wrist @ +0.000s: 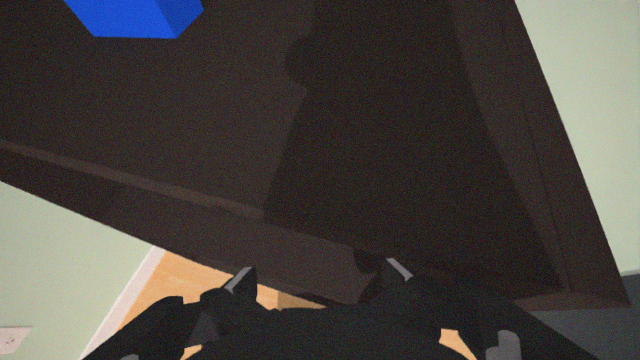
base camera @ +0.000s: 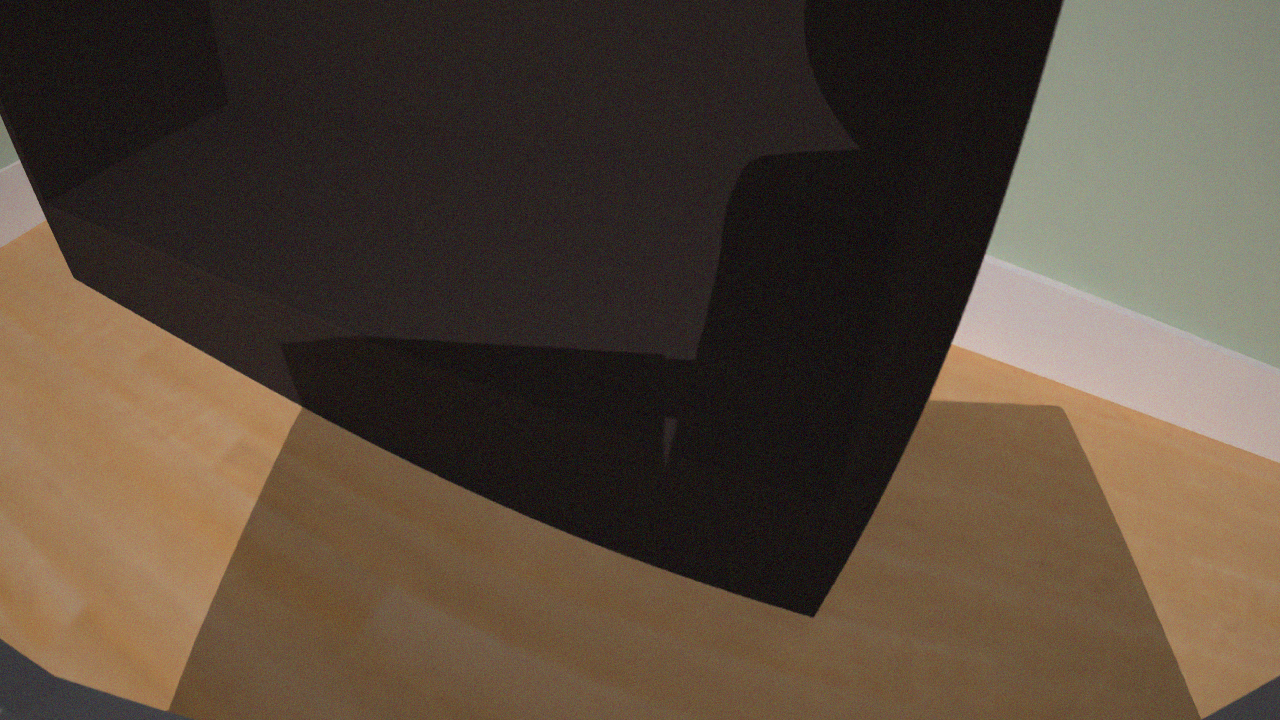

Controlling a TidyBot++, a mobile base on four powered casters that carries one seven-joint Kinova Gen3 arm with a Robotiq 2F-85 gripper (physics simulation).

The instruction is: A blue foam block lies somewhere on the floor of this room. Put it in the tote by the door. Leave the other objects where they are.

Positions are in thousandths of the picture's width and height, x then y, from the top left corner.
Note:
I see my gripper (wrist: 499,771) and a dark cabinet (base camera: 532,398).
The dark cabinet also shows in the wrist view (wrist: 679,390).

